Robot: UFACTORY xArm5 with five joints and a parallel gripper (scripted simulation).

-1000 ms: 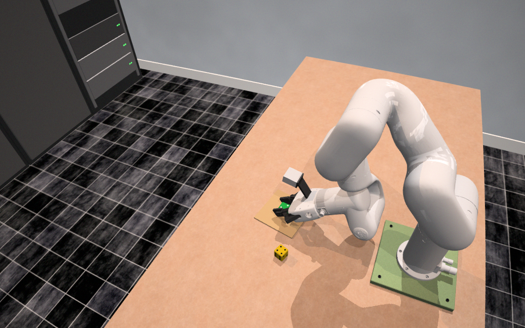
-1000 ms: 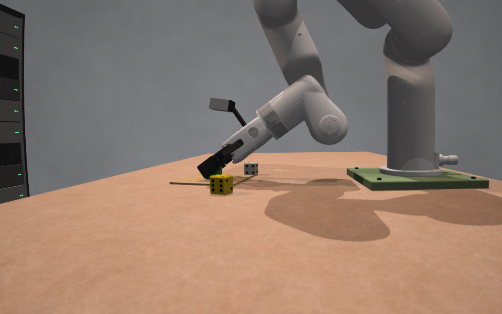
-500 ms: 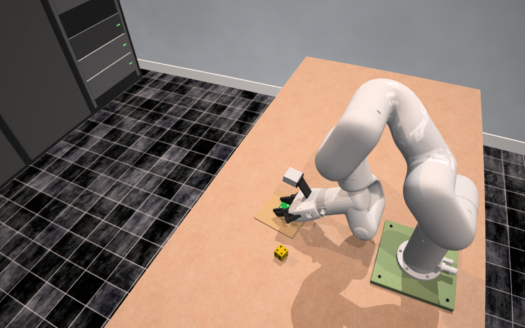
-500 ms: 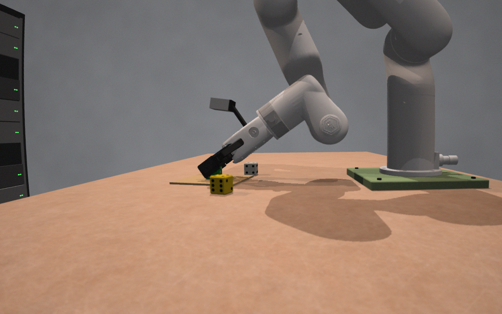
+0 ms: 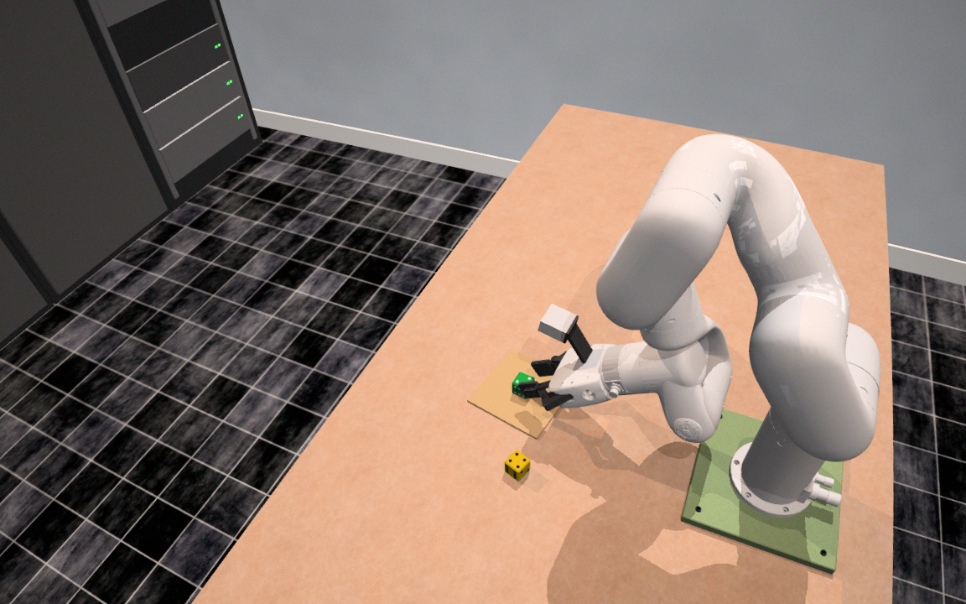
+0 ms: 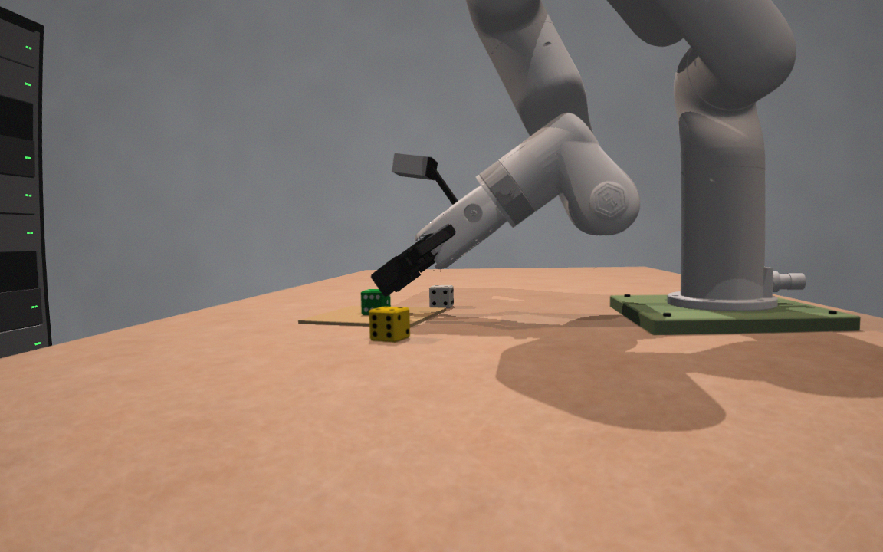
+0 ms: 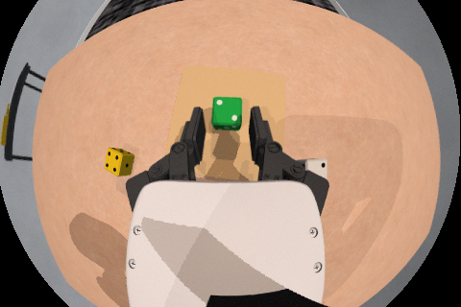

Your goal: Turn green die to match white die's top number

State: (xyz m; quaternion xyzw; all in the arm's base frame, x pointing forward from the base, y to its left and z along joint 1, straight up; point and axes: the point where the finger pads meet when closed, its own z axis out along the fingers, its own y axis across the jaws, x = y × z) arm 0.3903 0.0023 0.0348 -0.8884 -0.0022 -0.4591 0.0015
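Now: the green die 3 cm ahead of my hand and 3 cm below it. Round my hand: tan mat: 3 cm ahead, 5 cm below; white die: 4 cm behind, 10 cm to the right, 4 cm below; yellow die: 3 cm behind, 14 cm to the left, 4 cm below.
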